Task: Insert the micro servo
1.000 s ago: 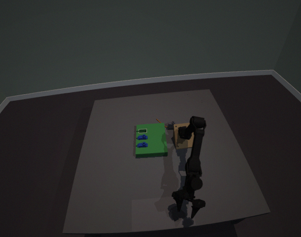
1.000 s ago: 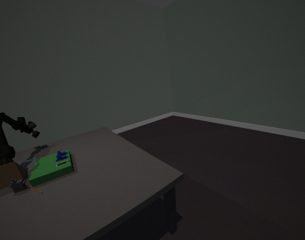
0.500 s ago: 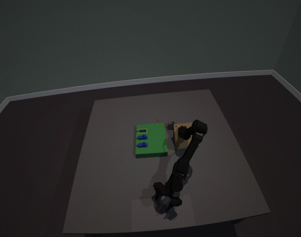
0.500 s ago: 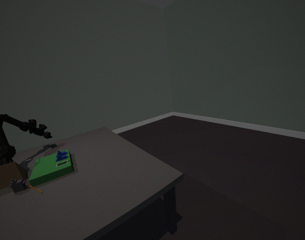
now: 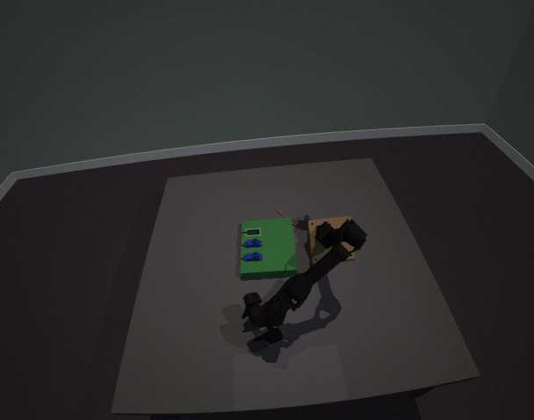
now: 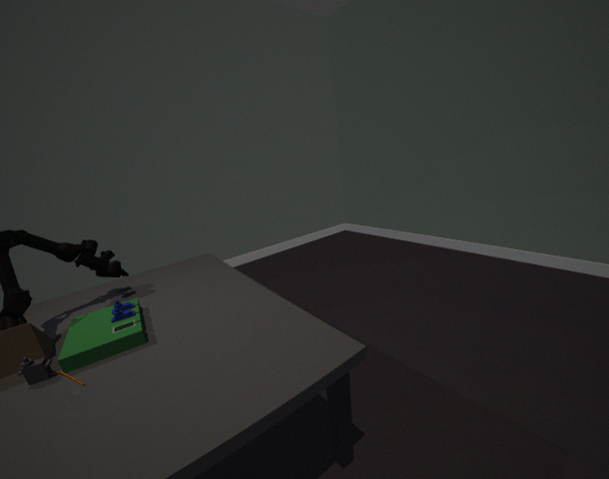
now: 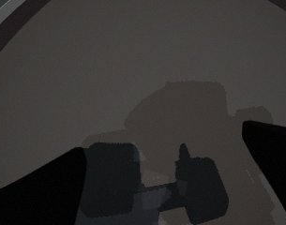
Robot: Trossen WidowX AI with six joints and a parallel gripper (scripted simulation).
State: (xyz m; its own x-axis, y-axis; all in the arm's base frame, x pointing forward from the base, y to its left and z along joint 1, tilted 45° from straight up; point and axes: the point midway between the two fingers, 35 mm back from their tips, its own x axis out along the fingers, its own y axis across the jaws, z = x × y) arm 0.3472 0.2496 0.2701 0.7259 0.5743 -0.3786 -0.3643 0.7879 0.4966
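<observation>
Right now my gripper tip is 40 cm to the left of the green deck, 16 cm past it and 6 cm above it.
</observation>
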